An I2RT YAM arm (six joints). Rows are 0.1 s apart.
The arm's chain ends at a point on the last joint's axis. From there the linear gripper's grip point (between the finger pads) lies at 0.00 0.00 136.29 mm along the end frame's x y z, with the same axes.
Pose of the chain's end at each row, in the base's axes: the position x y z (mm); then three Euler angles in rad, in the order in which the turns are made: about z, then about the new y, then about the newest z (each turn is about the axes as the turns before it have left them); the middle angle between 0 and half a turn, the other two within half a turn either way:
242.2 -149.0 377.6 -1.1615 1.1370 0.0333
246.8 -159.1 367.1 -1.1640 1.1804 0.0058
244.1 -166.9 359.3 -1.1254 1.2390 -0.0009
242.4 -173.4 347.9 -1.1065 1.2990 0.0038
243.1 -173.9 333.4 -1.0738 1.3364 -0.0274
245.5 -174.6 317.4 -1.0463 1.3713 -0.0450
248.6 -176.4 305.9 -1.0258 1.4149 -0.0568
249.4 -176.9 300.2 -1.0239 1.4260 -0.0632
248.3 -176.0 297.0 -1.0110 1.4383 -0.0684
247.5 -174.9 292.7 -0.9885 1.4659 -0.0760
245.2 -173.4 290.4 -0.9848 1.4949 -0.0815
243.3 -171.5 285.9 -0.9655 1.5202 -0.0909
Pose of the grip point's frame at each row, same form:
291.4 -262.5 434.9 -1.1615 1.1370 0.0333
296.7 -274.8 419.0 -1.1640 1.1804 0.0058
299.6 -283.2 403.7 -1.1254 1.2390 -0.0009
301.2 -290.8 384.5 -1.1065 1.2990 0.0038
306.3 -290.4 365.1 -1.0738 1.3364 -0.0274
312.4 -290.2 344.4 -1.0463 1.3713 -0.0450
318.4 -291.5 327.1 -1.0258 1.4149 -0.0568
319.5 -292.1 319.9 -1.0239 1.4260 -0.0632
320.0 -290.5 315.0 -1.0110 1.4383 -0.0684
322.0 -288.1 307.0 -0.9885 1.4659 -0.0760
320.4 -286.6 300.7 -0.9848 1.4949 -0.0815
320.8 -283.4 292.8 -0.9655 1.5202 -0.0909

